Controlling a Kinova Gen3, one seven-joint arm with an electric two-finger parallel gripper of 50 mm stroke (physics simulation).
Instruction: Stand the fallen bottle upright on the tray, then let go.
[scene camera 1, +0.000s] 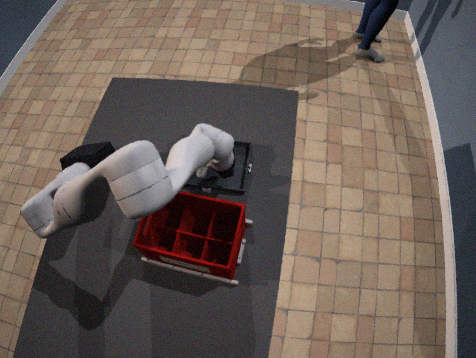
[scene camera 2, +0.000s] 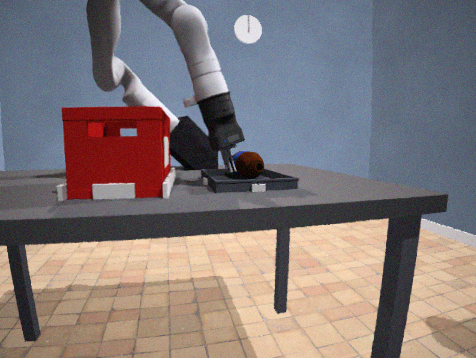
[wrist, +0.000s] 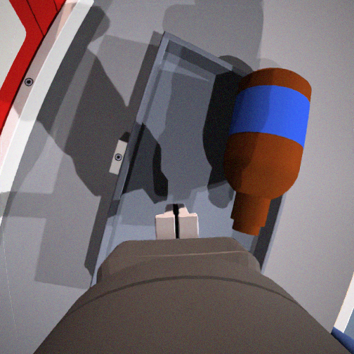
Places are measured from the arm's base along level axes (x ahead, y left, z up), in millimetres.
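Pixels of known places: gripper, fingertip midpoint: (scene camera 2: 231, 171); arm's base, link origin: (scene camera 2: 170, 129).
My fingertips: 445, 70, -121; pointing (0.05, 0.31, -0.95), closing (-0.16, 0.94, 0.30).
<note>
Ahead of a thing's pixels: the offset from my fingertips to its top centre, as dx, dy, dz.
The brown bottle with a blue band {-66, +79, +46} (scene camera 2: 250, 165) (wrist: 265, 155) lies on its side over the dark tray {-30, +45, -8} (scene camera 1: 241, 162) (scene camera 2: 235, 186) (wrist: 185, 110). In the wrist view its neck points down the picture, and its body overlaps the tray's right wall. Whether it rests on that wall cannot be told. My gripper (scene camera 2: 231, 172) (wrist: 175, 215) is shut and empty, low over the tray. The fingers are beside the bottle, left of its neck in the wrist view, with a gap between. In scene camera 1 the arm hides the bottle and the fingers.
A red crate with compartments {-72, -239, +141} (scene camera 1: 223, 269) (scene camera 2: 115, 160) stands near the tray, with white rails around its foot. White brackets {+99, +22, -19} (scene camera 2: 258, 188) (wrist: 118, 157) sit at the tray's outer sides. The arm's black base block (scene camera 1: 87, 155) (scene camera 2: 192, 145) is behind. A person's legs (scene camera 1: 372, 25) show beyond the table.
</note>
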